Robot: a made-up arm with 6 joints. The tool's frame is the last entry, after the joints.
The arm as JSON. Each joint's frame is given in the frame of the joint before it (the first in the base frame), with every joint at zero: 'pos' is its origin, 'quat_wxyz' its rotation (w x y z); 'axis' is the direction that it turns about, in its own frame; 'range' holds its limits. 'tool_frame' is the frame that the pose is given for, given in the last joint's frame.
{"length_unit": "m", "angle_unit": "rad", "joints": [
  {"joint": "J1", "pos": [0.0, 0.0, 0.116], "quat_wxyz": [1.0, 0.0, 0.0, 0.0], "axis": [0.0, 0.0, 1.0], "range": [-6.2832, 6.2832]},
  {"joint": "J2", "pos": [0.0, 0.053, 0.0], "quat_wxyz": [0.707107, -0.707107, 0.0, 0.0], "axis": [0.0, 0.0, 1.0], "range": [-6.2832, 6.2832]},
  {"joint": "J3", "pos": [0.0, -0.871, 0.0], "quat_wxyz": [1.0, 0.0, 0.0, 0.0], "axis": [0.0, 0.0, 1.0], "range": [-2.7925, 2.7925]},
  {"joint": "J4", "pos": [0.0, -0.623, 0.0], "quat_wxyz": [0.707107, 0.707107, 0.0, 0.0], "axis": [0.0, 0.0, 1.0], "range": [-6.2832, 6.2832]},
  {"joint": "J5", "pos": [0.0, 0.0, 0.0], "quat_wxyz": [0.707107, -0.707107, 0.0, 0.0], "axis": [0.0, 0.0, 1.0], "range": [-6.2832, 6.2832]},
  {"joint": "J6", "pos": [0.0, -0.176, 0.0], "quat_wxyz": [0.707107, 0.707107, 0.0, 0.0], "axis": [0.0, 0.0, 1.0], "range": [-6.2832, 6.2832]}
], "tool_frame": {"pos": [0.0, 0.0, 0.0], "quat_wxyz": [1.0, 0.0, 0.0, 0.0]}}
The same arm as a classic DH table. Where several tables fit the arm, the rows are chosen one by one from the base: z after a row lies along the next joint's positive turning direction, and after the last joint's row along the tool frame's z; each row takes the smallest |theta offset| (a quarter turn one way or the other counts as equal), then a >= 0, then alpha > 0; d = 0 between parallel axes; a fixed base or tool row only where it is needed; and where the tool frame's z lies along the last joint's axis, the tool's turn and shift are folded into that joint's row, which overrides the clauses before.
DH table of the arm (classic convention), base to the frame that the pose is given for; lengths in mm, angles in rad. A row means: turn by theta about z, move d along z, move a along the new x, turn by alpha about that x. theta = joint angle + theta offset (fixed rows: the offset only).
J1: a 0, alpha -1.5708, d 116, theta offset 0
J2: a 871, alpha 0, d 0, theta offset -1.5708
J3: a 0, alpha 1.5708, d 53, theta offset 1.5708
J4: a 0, alpha -1.5708, d 623, theta offset 0
J5: a 0, alpha 1.5708, d 0, theta offset 0
J6: a 0, alpha 0, d 176, theta offset 0
Joint limits (rad, base to tool): -6.2832..6.2832 -6.2832..6.2832 -2.7925..2.7925 -6.2832..6.2832 -6.2832..6.2832 -6.2832..6.2832

